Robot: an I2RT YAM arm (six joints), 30 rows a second.
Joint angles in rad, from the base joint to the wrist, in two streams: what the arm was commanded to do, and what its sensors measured. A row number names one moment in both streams.
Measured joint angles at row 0: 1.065, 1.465, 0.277, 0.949, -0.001, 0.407
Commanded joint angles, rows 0 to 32: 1.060, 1.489, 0.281, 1.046, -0.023, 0.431; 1.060, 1.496, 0.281, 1.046, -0.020, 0.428; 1.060, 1.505, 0.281, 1.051, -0.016, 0.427; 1.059, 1.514, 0.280, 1.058, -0.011, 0.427; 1.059, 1.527, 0.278, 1.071, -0.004, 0.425; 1.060, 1.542, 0.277, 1.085, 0.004, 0.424; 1.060, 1.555, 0.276, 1.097, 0.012, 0.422; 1.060, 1.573, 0.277, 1.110, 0.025, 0.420; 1.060, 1.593, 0.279, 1.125, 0.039, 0.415; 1.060, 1.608, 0.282, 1.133, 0.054, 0.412; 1.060, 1.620, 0.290, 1.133, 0.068, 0.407; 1.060, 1.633, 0.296, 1.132, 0.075, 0.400; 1.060, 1.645, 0.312, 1.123, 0.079, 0.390; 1.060, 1.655, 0.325, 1.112, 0.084, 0.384; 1.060, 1.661, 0.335, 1.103, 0.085, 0.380; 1.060, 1.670, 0.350, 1.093, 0.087, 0.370; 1.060, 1.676, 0.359, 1.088, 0.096, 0.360; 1.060, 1.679, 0.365, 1.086, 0.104, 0.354; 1.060, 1.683, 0.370, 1.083, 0.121, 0.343; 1.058, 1.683, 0.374, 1.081, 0.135, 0.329; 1.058, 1.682, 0.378, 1.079, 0.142, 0.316; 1.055, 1.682, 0.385, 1.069, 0.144, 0.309; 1.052, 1.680, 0.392, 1.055, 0.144, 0.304; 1.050, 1.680, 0.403, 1.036, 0.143, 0.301; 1.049, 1.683, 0.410, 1.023, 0.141, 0.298; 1.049, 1.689, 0.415, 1.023, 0.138, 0.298; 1.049, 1.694, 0.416, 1.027, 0.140, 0.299; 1.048, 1.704, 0.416, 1.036, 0.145, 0.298; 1.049, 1.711, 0.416, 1.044, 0.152, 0.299; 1.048, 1.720, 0.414, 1.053, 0.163, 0.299; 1.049, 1.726, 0.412, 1.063, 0.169, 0.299; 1.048, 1.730, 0.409, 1.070, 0.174, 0.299; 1.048, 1.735, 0.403, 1.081, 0.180, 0.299
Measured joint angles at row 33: 1.047, 1.722, 0.410, 1.035, 0.145, 0.312
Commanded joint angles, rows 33 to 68: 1.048, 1.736, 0.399, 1.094, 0.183, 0.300; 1.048, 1.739, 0.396, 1.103, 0.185, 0.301; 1.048, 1.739, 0.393, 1.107, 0.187, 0.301; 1.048, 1.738, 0.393, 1.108, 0.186, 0.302; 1.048, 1.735, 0.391, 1.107, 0.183, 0.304; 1.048, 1.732, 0.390, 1.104, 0.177, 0.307; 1.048, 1.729, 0.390, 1.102, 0.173, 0.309; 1.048, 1.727, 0.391, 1.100, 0.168, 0.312; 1.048, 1.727, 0.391, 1.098, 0.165, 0.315; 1.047, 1.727, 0.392, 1.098, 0.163, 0.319; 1.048, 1.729, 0.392, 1.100, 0.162, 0.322; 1.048, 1.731, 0.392, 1.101, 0.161, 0.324; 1.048, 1.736, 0.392, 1.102, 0.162, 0.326; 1.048, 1.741, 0.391, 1.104, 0.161, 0.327; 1.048, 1.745, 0.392, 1.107, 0.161, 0.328; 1.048, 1.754, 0.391, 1.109, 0.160, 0.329; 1.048, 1.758, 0.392, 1.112, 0.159, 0.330; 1.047, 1.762, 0.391, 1.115, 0.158, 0.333; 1.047, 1.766, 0.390, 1.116, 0.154, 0.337; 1.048, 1.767, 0.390, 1.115, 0.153, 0.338; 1.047, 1.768, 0.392, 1.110, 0.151, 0.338; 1.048, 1.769, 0.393, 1.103, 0.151, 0.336; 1.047, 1.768, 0.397, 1.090, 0.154, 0.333; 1.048, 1.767, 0.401, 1.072, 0.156, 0.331; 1.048, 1.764, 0.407, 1.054, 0.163, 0.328; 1.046, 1.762, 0.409, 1.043, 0.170, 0.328; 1.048, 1.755, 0.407, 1.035, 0.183, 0.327; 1.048, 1.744, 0.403, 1.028, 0.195, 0.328; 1.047, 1.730, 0.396, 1.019, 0.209, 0.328; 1.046, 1.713, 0.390, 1.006, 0.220, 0.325; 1.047, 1.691, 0.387, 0.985, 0.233, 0.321; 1.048, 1.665, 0.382, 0.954, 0.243, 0.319; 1.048, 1.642, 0.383, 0.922, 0.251, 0.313; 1.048, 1.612, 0.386, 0.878, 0.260, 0.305; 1.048, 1.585, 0.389, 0.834, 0.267, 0.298; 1.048, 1.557, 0.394, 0.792, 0.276, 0.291
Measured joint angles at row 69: 1.047, 1.633, 0.386, 0.947, 0.224, 0.316
